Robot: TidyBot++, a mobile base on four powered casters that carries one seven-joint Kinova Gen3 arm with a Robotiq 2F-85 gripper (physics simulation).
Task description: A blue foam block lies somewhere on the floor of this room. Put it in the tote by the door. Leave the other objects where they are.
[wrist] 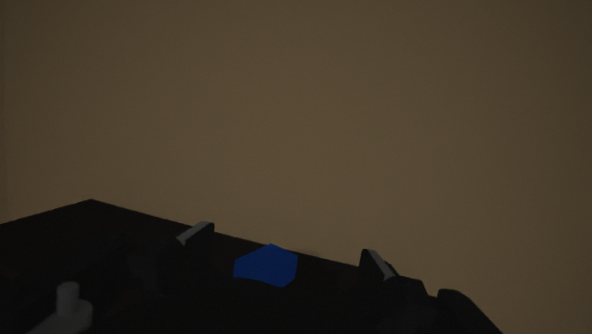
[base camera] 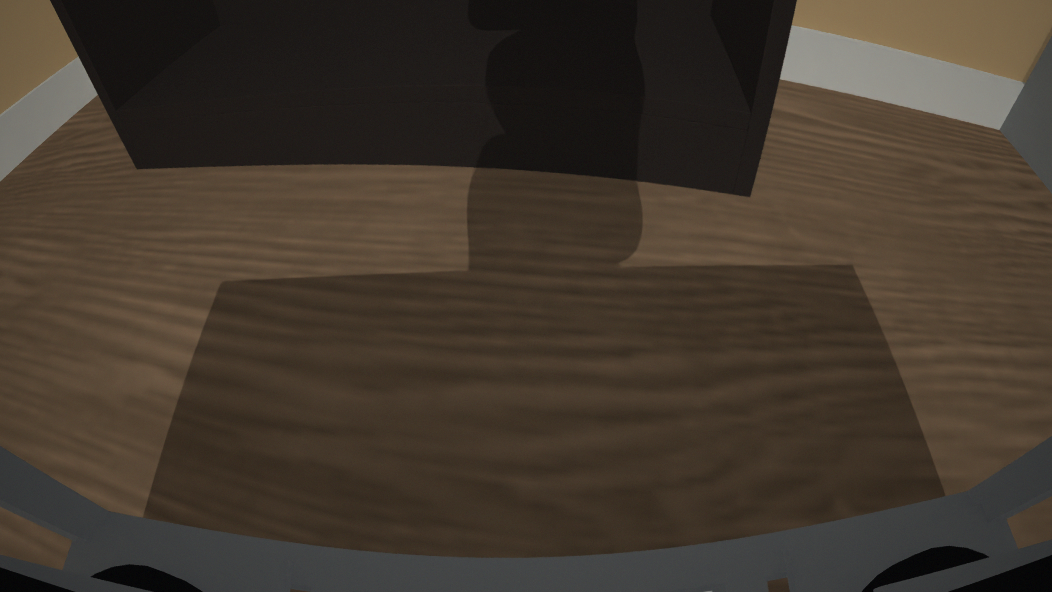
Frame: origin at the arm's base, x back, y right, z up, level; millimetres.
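Seen in the pictures: gripper, fingertip midpoint: (wrist: 285,252).
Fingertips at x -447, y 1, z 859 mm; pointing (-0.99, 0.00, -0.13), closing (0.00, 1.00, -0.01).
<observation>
A point is followed by its place in that frame.
A blue block (wrist: 266,266) {x -681, y -27, z 709 mm} shows in the wrist view, low and near the middle. It appears to rest on the dark top of a piece of furniture (wrist: 95,215) {x -837, y -434, z 664 mm}, close to its back edge by the wall. My gripper (wrist: 285,252) {x -447, y 1, z 859 mm} is open, with its fingertips left and right of the block in the picture. The fingers do not touch the block; how far beyond the fingertips it lies is hard to judge in the dim light. The tote and the door do not show in either view.
In the base view a dark open-fronted cabinet (base camera: 294,139) {x -596, y -261, z -359 mm} stands on the wooden floor (base camera: 294,220) {x -497, y -239, z -396 mm} straight ahead. A tan wall (base camera: 919,33) {x -782, y 595, z -274 mm} with a white baseboard (base camera: 882,77) {x -776, y 549, z -355 mm} is behind it. A grey surface (base camera: 1029,125) {x -677, y 801, z -350 mm} stands at the right edge. Shadows fall across floor and cabinet.
</observation>
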